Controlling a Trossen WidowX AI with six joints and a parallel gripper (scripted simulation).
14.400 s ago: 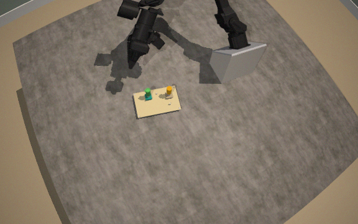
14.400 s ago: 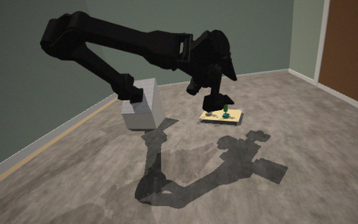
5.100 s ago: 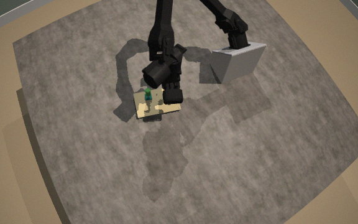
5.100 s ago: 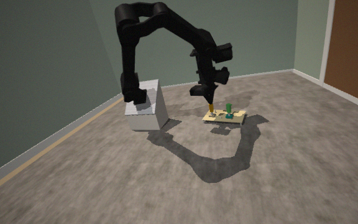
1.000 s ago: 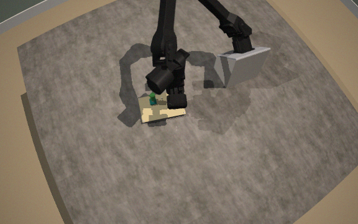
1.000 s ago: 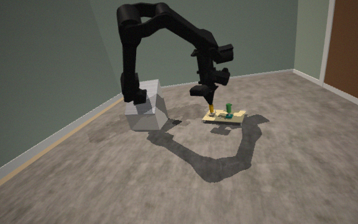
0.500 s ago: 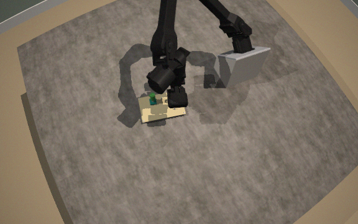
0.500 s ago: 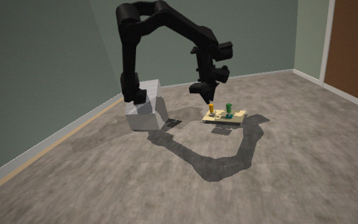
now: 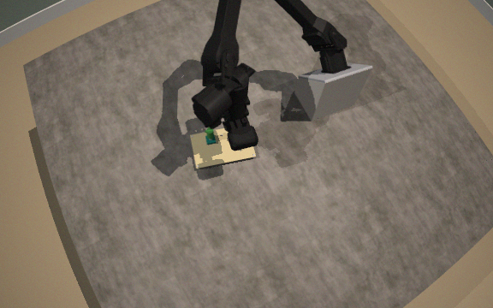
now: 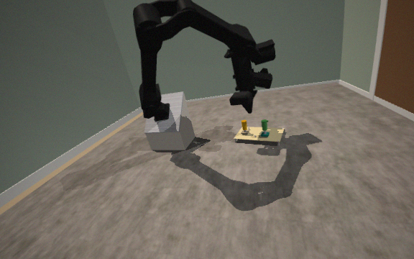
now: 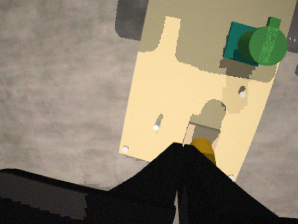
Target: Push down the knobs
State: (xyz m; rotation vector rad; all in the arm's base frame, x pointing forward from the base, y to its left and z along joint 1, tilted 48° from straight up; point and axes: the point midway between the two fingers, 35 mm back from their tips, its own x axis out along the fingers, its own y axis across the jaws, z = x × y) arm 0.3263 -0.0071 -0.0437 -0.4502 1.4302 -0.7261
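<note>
Now: gripper tip 4 cm above the orange knob, 2 cm past it and 1 cm to the left of it. The rest, counted from my gripper tip: green knob (5 cm ahead, 4 cm to the right, 3 cm below).
</note>
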